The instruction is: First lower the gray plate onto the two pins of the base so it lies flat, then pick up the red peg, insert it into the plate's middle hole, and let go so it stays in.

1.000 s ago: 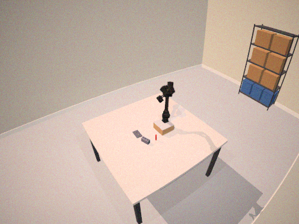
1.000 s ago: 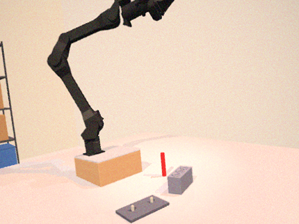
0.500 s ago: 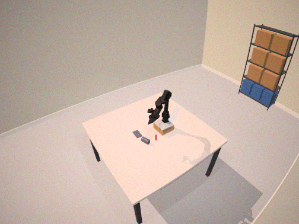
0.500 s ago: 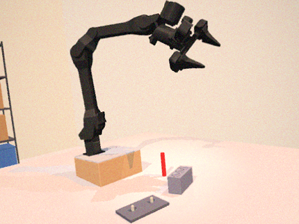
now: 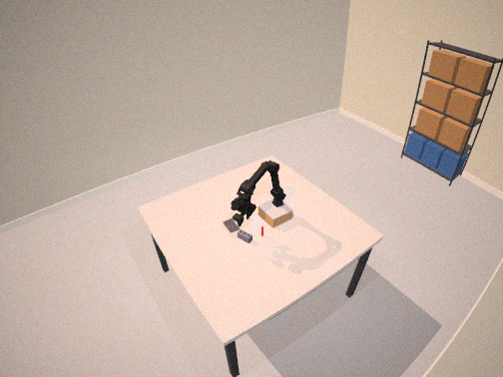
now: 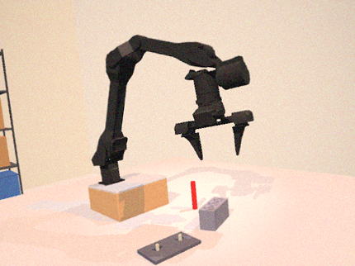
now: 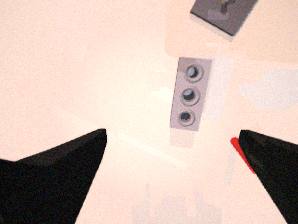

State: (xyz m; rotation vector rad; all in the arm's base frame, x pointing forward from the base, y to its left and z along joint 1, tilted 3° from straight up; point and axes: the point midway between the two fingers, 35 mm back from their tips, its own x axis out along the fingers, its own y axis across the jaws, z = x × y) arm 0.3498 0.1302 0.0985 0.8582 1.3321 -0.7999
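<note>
My gripper tip is 130 mm above the gray plate, 20 mm to the left of it and 20 mm past it. Also, from my gripper tip: red peg: 130 mm behind, 120 mm below, 20 mm to the left; dark base: 170 mm to the right, 160 mm below, 10 mm ahead.
</note>
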